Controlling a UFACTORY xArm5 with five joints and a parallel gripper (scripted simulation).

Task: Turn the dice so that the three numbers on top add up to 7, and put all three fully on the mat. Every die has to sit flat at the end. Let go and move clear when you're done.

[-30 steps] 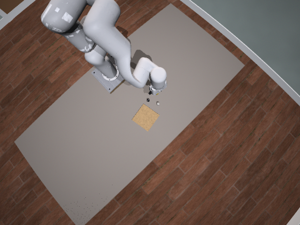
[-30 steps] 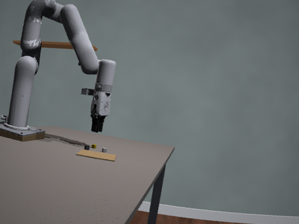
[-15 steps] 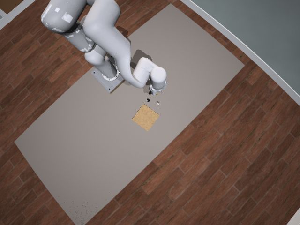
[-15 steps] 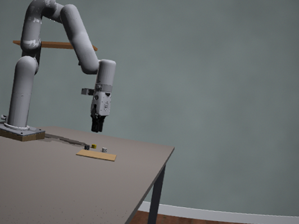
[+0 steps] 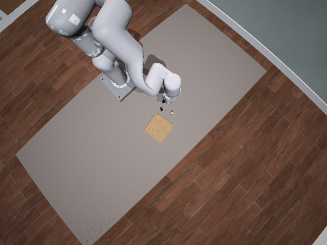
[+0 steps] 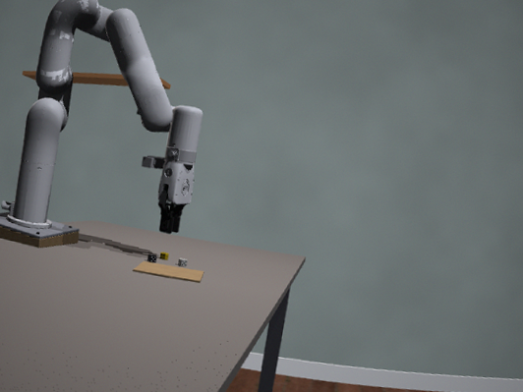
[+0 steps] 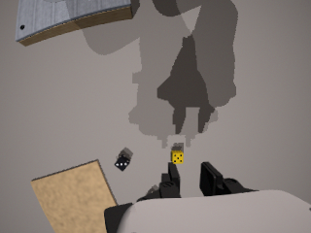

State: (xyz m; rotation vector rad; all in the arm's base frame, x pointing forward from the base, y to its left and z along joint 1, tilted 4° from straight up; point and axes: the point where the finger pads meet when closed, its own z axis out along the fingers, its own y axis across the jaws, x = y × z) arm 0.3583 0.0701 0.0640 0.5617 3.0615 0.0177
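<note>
My hand is 80 mm above the yellow die. Also, from my hand: white die (50 mm ahead, 60 mm to the right, 80 mm below); then black die (20 mm behind, 80 mm to the right, 80 mm below); then tan mat (30 mm ahead, 180 mm to the right, 90 mm below).
</note>
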